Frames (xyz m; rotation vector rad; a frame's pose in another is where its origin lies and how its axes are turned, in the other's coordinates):
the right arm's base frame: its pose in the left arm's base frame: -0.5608 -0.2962 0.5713 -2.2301 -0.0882 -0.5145
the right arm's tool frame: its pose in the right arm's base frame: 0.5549 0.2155 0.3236 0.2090 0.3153 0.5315
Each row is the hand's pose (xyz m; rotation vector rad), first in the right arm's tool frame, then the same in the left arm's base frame.
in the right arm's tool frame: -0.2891 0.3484 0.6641 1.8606 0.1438 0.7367
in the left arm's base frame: 0.2288 0.3042 -0.1156 0.1916 0.4689 -0.3785
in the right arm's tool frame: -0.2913 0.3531 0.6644 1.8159 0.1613 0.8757
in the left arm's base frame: 0.2266 0.3043 -0.1203 0.2113 0.5749 -0.3144
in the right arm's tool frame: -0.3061 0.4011 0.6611 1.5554 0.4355 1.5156
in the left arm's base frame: 0.2064 0.2967 -0.1658 0.3826 1.1482 -0.1170
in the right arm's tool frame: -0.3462 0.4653 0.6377 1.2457 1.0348 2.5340
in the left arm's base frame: 0.1520 0.2849 -0.2222 1.1079 1.8787 0.1829
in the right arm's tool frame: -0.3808 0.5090 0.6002 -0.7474 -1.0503 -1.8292
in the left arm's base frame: 0.0963 0.2656 -0.2543 2.3395 1.9022 0.2852
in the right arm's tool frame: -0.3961 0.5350 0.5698 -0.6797 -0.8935 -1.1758
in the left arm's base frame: 0.0624 0.2449 -0.2704 -2.6677 -1.1429 -0.1539
